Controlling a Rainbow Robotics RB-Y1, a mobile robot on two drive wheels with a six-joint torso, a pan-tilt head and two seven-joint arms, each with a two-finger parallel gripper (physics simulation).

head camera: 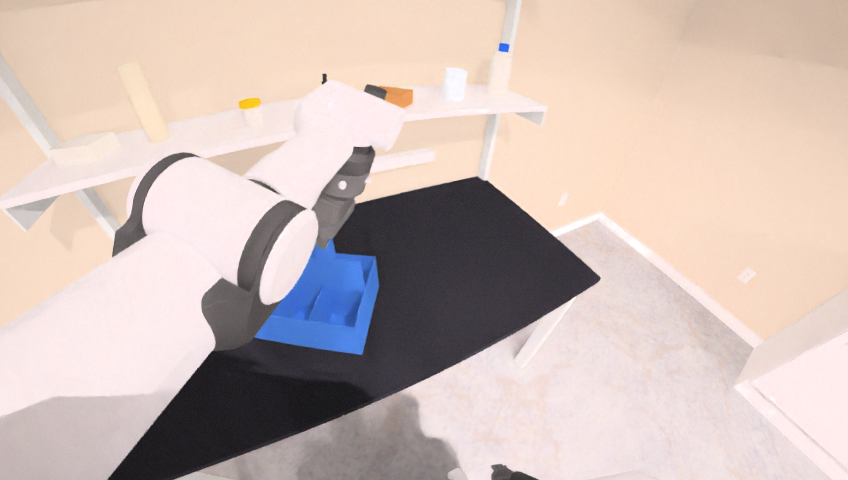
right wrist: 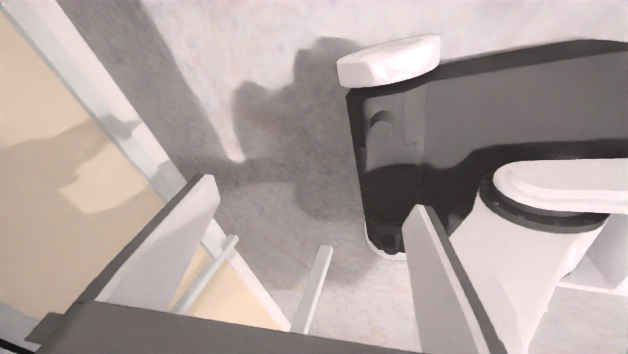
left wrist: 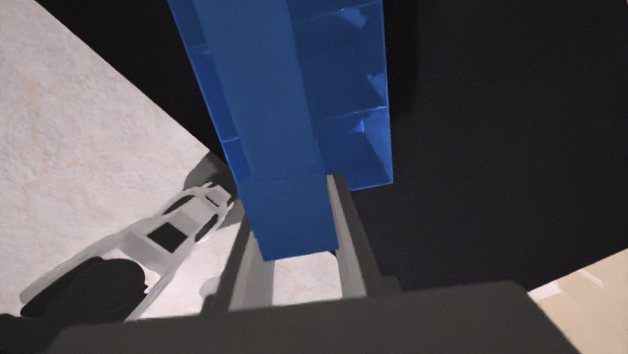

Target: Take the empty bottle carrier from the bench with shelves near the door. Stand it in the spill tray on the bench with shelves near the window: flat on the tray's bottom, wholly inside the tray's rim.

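Places are measured from the robot's base along level axes (x ahead, y right, z down), in millimetres.
Pixels of known places: left gripper, fingertip midpoint: [head camera: 325,240] [left wrist: 301,189]; right gripper, fingertip midpoint: [right wrist: 311,201].
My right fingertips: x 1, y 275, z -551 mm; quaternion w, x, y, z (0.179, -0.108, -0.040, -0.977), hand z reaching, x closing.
Observation:
Behind a point stands the place of what it marks.
The blue bottle carrier [head camera: 315,336] @(y -19, x 436, z -897 mm) [left wrist: 272,100] @(y 21, x 551, z -1115 mm) has empty compartments in view and a broad central handle. It is upright and seems to be a little above the black bench top [head camera: 464,255] @(y 503, x 638, z -763 mm) [left wrist: 500,150] @(y 376, x 810, z -763 mm); the gap is hard to judge. My left gripper [head camera: 324,242] @(y 57, x 523, z -1078 mm) [left wrist: 301,189] @(y 57, x 523, z -1078 mm) is shut on the carrier's handle at one end, with a finger on each side of it. My left arm hides the carrier's left part in the head view. My right gripper [right wrist: 311,201] @(y 275, x 1, z -551 mm) is open and empty, above the floor beside my base. The spill tray does not show in these views.
A shelf [head camera: 196,133] @(y -198, x 886, z -1220 mm) above the bench holds a yellow-lidded jar [head camera: 252,113] @(y -45, x 845, z -1254 mm), an orange box [head camera: 398,96] @(y 327, x 822, z -1255 mm), a white cup [head camera: 455,84] @(y 533, x 872, z -1271 mm) and a blue-capped bottle [head camera: 499,71] @(y 730, x 913, z -1307 mm). My left arm reaches close in front of it. A wall stands beyond the bench's right end.

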